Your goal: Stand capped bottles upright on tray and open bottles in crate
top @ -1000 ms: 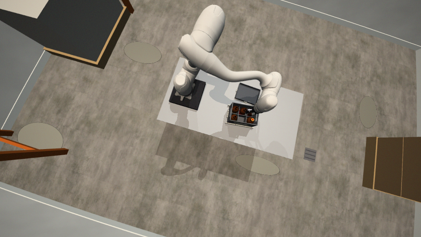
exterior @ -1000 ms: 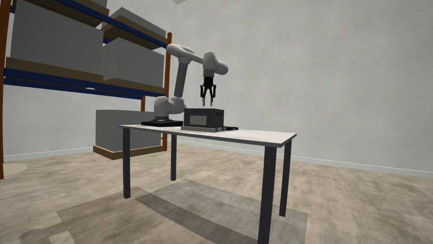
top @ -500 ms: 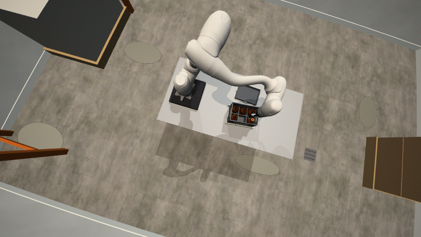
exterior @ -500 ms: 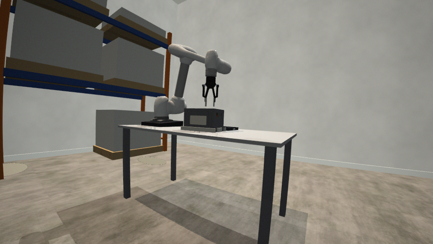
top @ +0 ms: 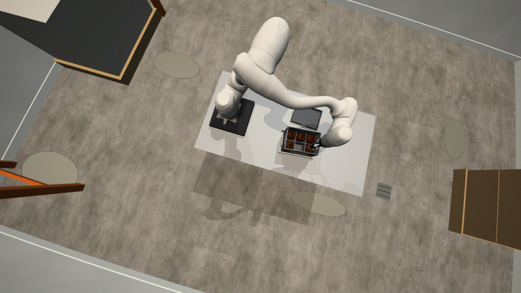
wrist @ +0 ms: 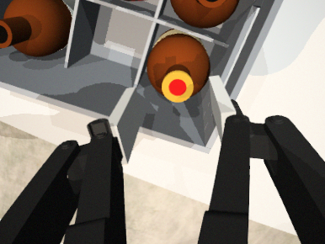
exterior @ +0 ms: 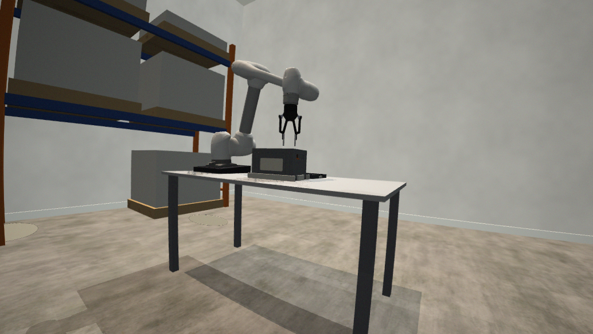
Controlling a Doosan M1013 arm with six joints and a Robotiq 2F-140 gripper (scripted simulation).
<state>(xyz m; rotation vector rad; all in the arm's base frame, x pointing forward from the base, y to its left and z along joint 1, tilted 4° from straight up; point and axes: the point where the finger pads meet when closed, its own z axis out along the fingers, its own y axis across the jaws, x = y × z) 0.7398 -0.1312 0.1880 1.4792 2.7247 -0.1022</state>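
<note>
Now: hand 14 cm above the capped bottle. The rest, counted from my hand: open bottle: 14 cm below, 8 cm to the left, 1 cm behind; dark grey crate: 14 cm below, 9 cm behind, 3 cm to the left; flat tray: 31 cm to the left, 21 cm below, 7 cm behind.
</note>
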